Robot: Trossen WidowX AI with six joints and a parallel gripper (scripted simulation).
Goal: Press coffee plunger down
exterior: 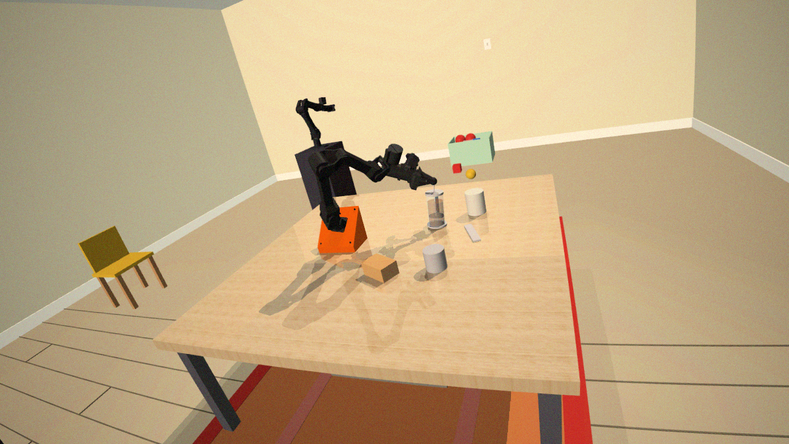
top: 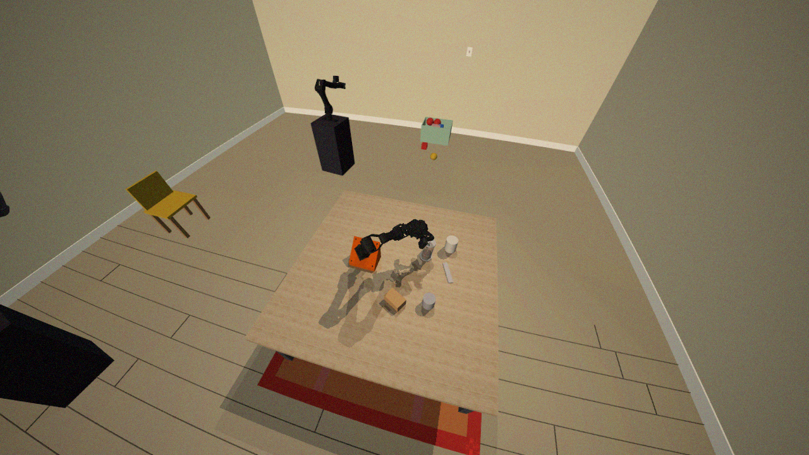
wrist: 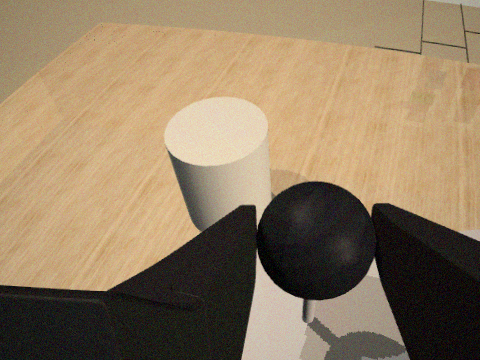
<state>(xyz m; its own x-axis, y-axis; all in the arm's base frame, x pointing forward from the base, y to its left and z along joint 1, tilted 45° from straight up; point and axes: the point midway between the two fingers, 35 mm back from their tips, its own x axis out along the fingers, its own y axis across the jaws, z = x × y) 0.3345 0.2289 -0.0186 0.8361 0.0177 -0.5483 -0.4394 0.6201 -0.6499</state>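
Now: the coffee press 100 mm below my gripper tip, 20 mm behind it and 10 mm to the left of it. From my gripper tip the other things lie so: grey cylinder 330 mm to the right, 160 mm below, 90 mm ahead.
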